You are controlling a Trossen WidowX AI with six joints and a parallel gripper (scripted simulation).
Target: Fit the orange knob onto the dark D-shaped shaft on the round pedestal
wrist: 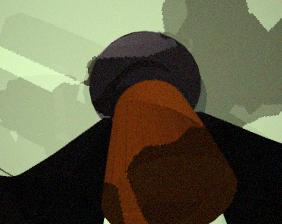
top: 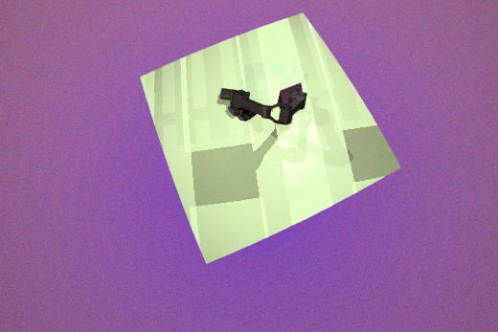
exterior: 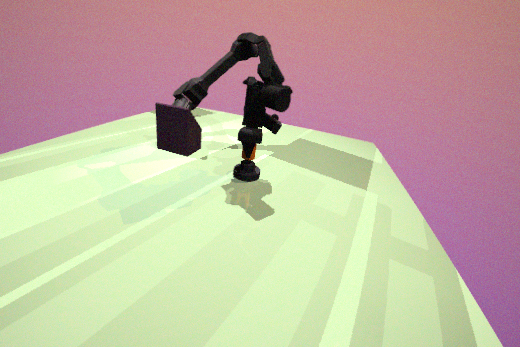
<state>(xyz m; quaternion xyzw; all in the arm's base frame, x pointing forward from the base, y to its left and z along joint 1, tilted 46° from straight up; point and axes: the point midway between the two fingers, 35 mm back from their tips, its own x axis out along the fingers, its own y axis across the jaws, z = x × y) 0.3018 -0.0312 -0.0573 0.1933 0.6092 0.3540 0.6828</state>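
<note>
Right now the orange knob is 20 mm above my gripper tip. Round my gripper tip: dark round pedestal: 40 mm below.
</note>
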